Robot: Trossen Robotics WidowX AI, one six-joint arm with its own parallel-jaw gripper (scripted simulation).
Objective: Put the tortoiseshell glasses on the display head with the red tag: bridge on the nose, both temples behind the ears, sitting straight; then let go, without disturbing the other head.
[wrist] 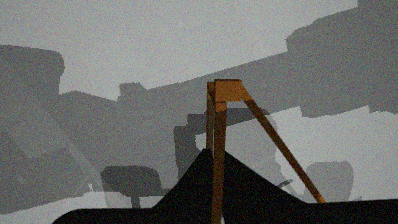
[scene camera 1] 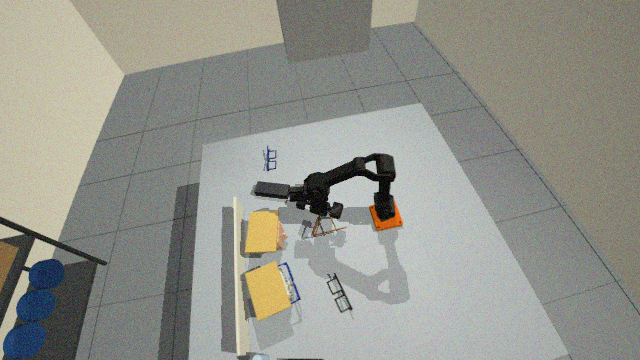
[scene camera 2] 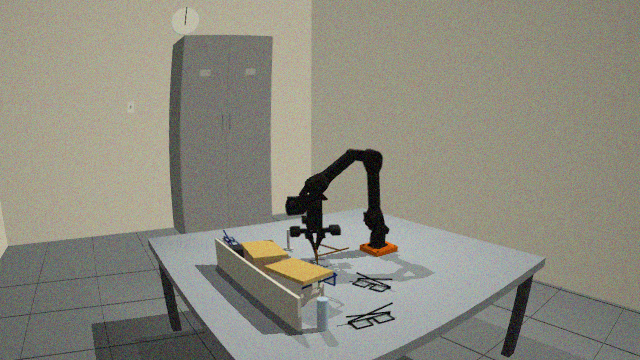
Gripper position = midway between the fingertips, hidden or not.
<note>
I see my gripper (scene camera 2: 315,252).
My gripper shows as well in the wrist view (wrist: 211,156).
</note>
